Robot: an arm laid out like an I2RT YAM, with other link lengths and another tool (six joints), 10 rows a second.
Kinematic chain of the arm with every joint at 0, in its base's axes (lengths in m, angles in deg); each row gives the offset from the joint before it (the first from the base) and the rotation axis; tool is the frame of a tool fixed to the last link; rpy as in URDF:
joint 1: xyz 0 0 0.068 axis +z
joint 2: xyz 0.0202 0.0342 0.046 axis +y
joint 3: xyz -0.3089 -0.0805 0 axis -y
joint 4: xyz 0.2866 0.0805 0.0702 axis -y
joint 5: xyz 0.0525 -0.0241 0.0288 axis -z
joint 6: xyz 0.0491 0 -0.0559 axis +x
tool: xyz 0.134 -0.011 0.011 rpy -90.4 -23.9 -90
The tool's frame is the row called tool.
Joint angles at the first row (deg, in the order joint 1, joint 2, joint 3, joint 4, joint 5, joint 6):
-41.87, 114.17, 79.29, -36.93, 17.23, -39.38
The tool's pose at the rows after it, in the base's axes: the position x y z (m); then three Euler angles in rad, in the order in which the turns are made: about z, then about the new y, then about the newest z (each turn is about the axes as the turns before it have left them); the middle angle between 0 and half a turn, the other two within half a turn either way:
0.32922 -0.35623 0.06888 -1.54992 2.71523 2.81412
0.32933 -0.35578 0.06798 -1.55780 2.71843 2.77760
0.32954 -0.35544 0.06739 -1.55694 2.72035 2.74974
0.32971 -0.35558 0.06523 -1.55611 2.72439 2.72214
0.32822 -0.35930 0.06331 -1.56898 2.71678 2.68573
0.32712 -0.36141 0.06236 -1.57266 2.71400 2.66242
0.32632 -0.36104 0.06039 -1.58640 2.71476 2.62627
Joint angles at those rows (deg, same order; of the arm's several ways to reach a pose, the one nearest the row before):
-41.91, 114.91, 80.27, -37.93, 17.21, -40.71
-41.91, 115.09, 80.42, -38.19, 17.21, -42.30
-41.96, 115.13, 80.42, -38.22, 17.10, -43.97
-42.09, 115.37, 80.42, -38.11, 16.88, -45.67
-42.44, 115.70, 80.42, -37.58, 17.30, -47.46
-42.72, 115.83, 80.40, -37.30, 17.39, -48.90
-42.72, 116.01, 80.29, -37.30, 17.58, -50.17

